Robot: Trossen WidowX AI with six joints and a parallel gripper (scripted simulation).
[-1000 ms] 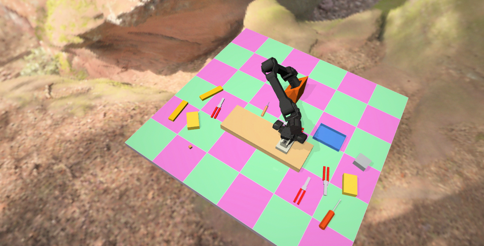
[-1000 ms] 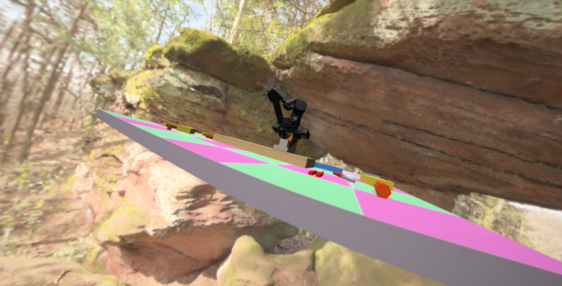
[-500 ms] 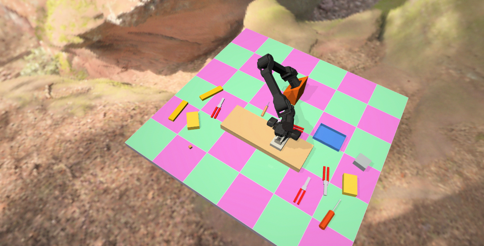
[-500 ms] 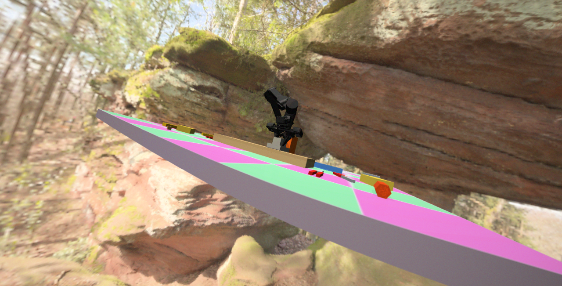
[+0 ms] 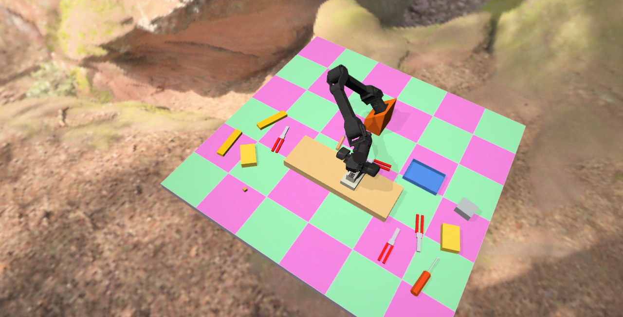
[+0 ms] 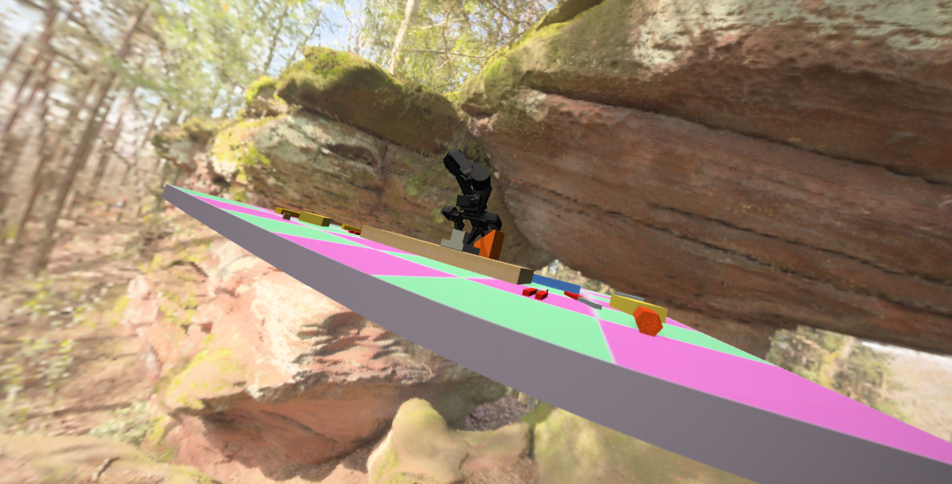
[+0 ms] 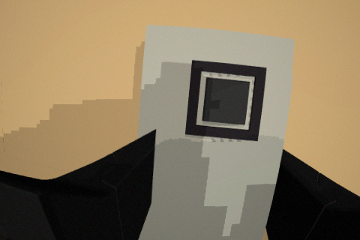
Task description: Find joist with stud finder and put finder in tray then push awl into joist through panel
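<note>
My gripper tip is now 17 cm past the blue tray, 29 cm to the right of it and 5 cm above it. The rest, counted from my gripper tip: tiny brown cube (24 cm ahead, 41 cm to the right, 6 cm below); then awl (22 cm behind, 13 cm to the right, 6 cm below); then grey stud finder (1 cm ahead, 2 cm above).
</note>
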